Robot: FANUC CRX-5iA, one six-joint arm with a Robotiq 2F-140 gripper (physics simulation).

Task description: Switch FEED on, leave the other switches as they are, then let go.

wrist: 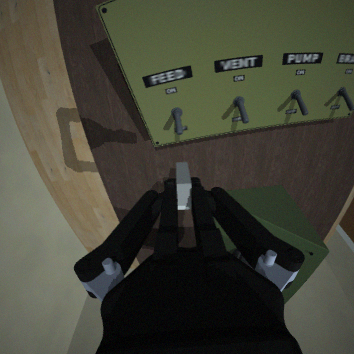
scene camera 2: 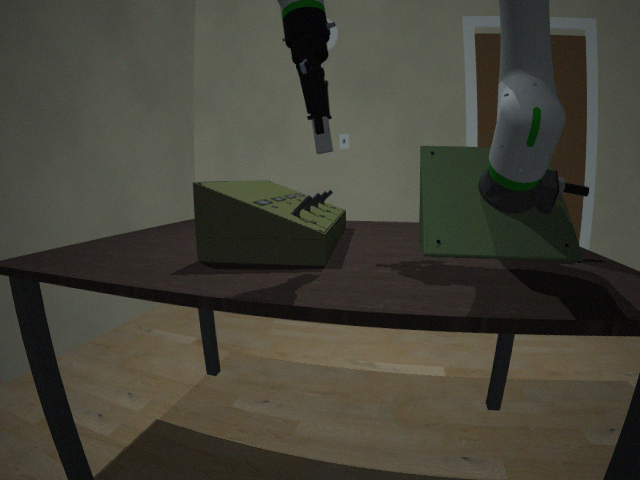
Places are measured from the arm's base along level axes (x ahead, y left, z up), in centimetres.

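Where they show: gripper, fingertip midpoint: [wrist: 181, 171] [scene camera 2: 324, 152]; arm's base, origin of the base link: [scene camera 2: 508, 189].
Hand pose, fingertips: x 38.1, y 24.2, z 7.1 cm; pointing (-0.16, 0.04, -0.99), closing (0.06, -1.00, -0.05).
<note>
Things, the pixels of their top centre, and the offset from my fingertips. "spot": a spot on its surface instead. Level surfaces: height alone.
- FEED switch, middle of its top: [wrist: 177, 125] [scene camera 2: 302, 195] dx +4.4, dy +1.0, dz -8.5 cm
- VENT switch, middle of its top: [wrist: 245, 113] [scene camera 2: 312, 192] dx +7.3, dy -10.6, dz -8.5 cm
- PUMP switch, middle of its top: [wrist: 307, 105] dx +10.1, dy -22.3, dz -8.5 cm
- BRAKE switch, surface spot: [wrist: 346, 98] spot: dx +13.2, dy -33.5, dz -10.3 cm
- dark table, its level: dz -21.2 cm
The olive switch box [scene camera 2: 261, 237] [wrist: 200, 30] stands on the table with a sloped face. The FEED switch [wrist: 177, 121] is a grey lever under its FEED label [wrist: 167, 76], tilted towards the OFF side. The VENT switch [wrist: 241, 109], the PUMP switch [wrist: 300, 102] and the BRAKE switch [wrist: 346, 98], partly cut off at the view's edge, also tilt away from their ON marks. My gripper [scene camera 2: 324, 151] [wrist: 181, 171] is shut, with its fingertips together and empty. It hangs above the levers in the scene view, apart from the box.
A green wedge-shaped block [scene camera 2: 454, 206] [wrist: 285, 215] stands on the dark table [scene camera 2: 382, 304] [wrist: 145, 175], with the arm's base [scene camera 2: 509, 191] at its sloped side. The table's edge lies left of the box in the wrist view. A door is behind.
</note>
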